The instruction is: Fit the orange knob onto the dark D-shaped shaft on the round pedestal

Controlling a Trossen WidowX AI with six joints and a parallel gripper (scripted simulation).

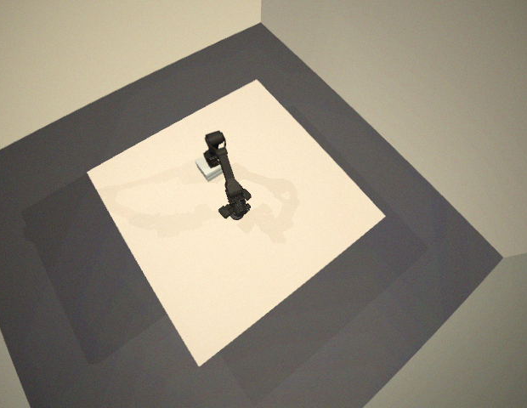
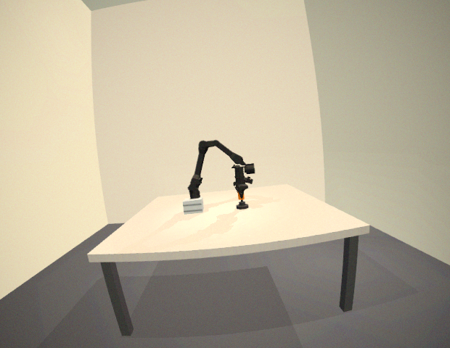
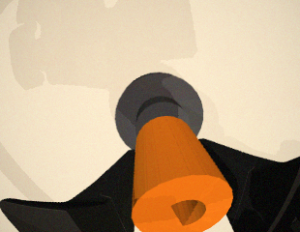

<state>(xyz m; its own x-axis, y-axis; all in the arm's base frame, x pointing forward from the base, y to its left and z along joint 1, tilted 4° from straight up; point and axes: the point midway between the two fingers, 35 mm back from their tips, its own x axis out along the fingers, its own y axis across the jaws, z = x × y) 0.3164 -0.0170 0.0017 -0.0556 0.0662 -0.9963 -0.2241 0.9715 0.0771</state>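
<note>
The orange knob is 20 mm above my gripper tip. Round my gripper tip: round pedestal 40 mm below.
</note>
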